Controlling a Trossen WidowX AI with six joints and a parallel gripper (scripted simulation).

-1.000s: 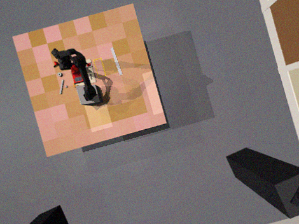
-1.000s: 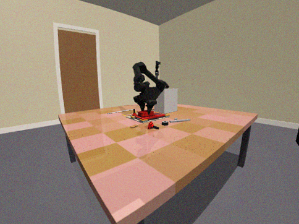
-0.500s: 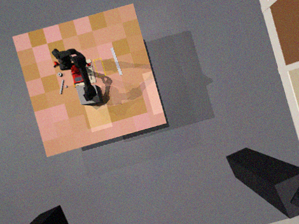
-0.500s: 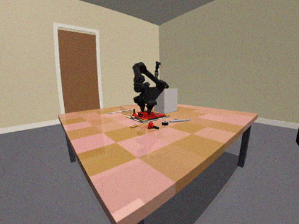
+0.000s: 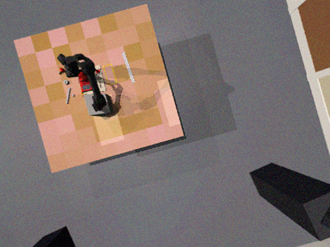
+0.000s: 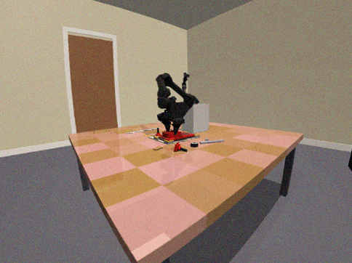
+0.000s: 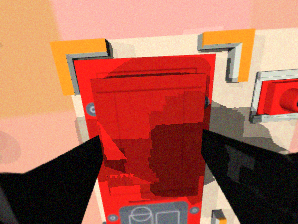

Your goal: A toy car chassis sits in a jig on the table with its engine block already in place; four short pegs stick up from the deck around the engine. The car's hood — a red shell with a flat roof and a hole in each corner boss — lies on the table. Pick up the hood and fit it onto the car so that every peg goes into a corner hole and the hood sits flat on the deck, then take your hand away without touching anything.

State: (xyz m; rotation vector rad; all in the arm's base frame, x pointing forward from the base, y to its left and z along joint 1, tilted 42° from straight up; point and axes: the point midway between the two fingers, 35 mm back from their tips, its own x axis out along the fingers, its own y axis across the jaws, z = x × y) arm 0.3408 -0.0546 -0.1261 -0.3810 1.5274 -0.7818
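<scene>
Now: gripper tip right at the red hood. Also, from my gripper tip: grey rod: 100 mm behind, 220 mm to the left, 30 mm below; then black ring: 20 mm ahead, 180 mm to the left, 30 mm below; then long grey bar: 90 mm behind, 410 mm to the right, 40 mm below.
</scene>
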